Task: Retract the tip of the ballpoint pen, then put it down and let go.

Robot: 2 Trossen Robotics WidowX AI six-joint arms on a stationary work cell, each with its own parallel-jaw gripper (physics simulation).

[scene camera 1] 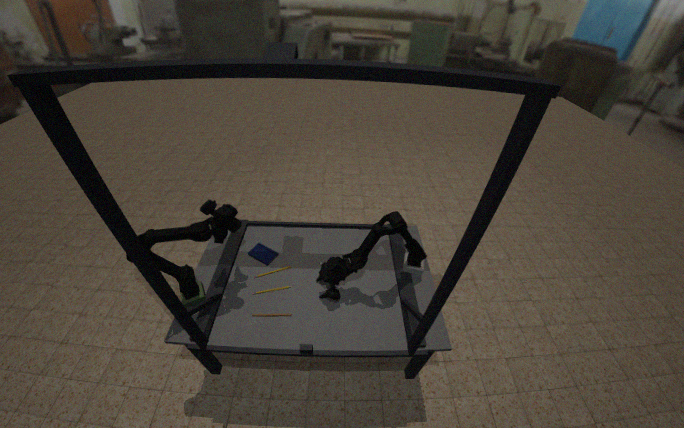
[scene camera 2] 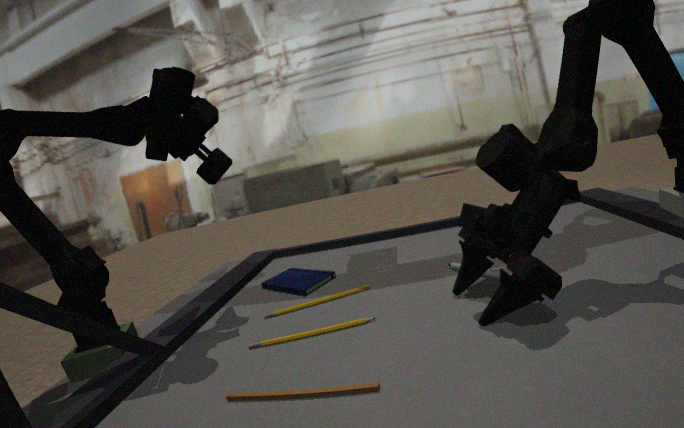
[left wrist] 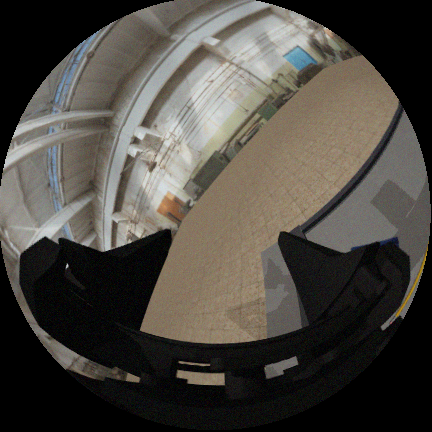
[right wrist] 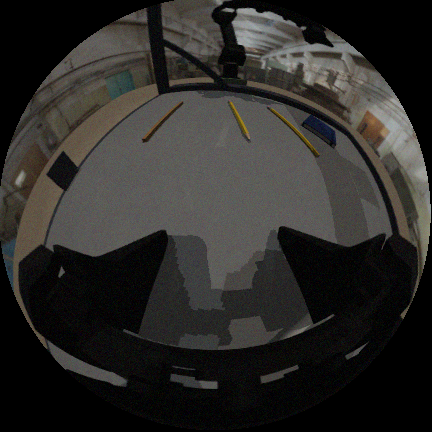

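Pixels of known places: left gripper, fingertip midpoint: (scene camera 2: pixel 200 148) (left wrist: pixel 226 236); right gripper, fingertip midpoint: (scene camera 1: pixel 318 289) (scene camera 2: pixel 467 308) (right wrist: pixel 223 234); left arm's base, link origin: (scene camera 1: pixel 191 292) (right wrist: pixel 229 77); right arm's base, link origin: (scene camera 1: pixel 414 261).
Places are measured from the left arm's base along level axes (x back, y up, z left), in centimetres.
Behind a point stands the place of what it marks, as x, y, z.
The pale ballpoint pen (scene camera 2: pixel 454 265) @[-61.8, -3.1, -11.7] lies on the table behind my right gripper in scene camera 2. One end shows and the rest is mostly hidden by the fingers; whether its tip is out cannot be seen. In scene camera 1 the pen does not show. In the right wrist view a pale sliver, perhaps the pen, shows near the base of the right-hand finger. My right gripper (scene camera 1: pixel 320 287) @[-53.8, -3.6, -24.2] (scene camera 2: pixel 470 307) @[-53.8, -3.6, -24.2] (right wrist: pixel 223 234) @[-53.8, -3.6, -24.2] is open and empty, fingers pointing down low over the table. My left gripper (scene camera 2: pixel 185 151) (left wrist: pixel 226 236) @[-25.9, 28.2, 17.8] is open and empty, raised beyond the table's left side.
A blue notebook (scene camera 1: pixel 262 253) @[-37.7, -2.8, 9.4] (scene camera 2: pixel 297 281) @[-37.6, -2.8, 7.2] (right wrist: pixel 320 130) @[-40.6, -2.8, 5.2] lies at the back left. Two yellow pencils (scene camera 2: pixel 317 301) @[-38.4, -3.4, -4.2] (scene camera 2: pixel 311 332) @[-34.5, -3.4, -14.2] and an orange stick (scene camera 1: pixel 271 315) @[-29.3, -3.4, -26.4] (scene camera 2: pixel 302 392) @[-30.0, -3.3, -26.6] (right wrist: pixel 163 121) @[-31.9, -3.9, -26.9] lie in front of it. Dark frame posts (scene camera 1: pixel 90 176) @[-0.3, 79.0, -26.5] (scene camera 1: pixel 484 201) @[-72.5, 74.7, -68.6] stand at the table's sides.
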